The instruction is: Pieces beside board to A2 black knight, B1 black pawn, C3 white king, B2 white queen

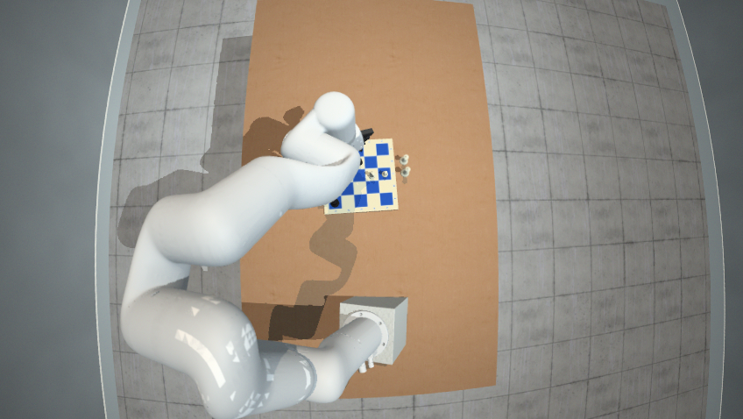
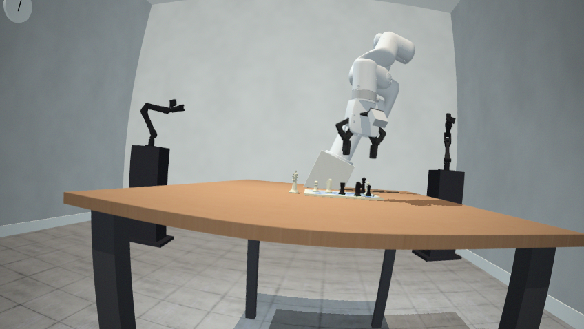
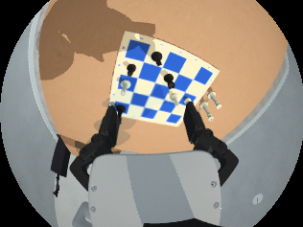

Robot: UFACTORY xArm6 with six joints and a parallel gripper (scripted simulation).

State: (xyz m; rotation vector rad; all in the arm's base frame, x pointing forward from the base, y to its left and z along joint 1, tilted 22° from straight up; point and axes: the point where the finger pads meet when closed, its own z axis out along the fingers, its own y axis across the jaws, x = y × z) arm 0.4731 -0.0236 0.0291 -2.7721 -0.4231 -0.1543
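My gripper is now 50 mm past the white piece, 180 mm to the left of it and 90 mm above it. From my hand the other things lie so: black chess piece 110 mm behind, 40 mm to the left, 90 mm below; pale piece 50 mm behind, 80 mm to the right, 100 mm below; chessboard 40 mm behind, 40 mm to the right, 120 mm below.
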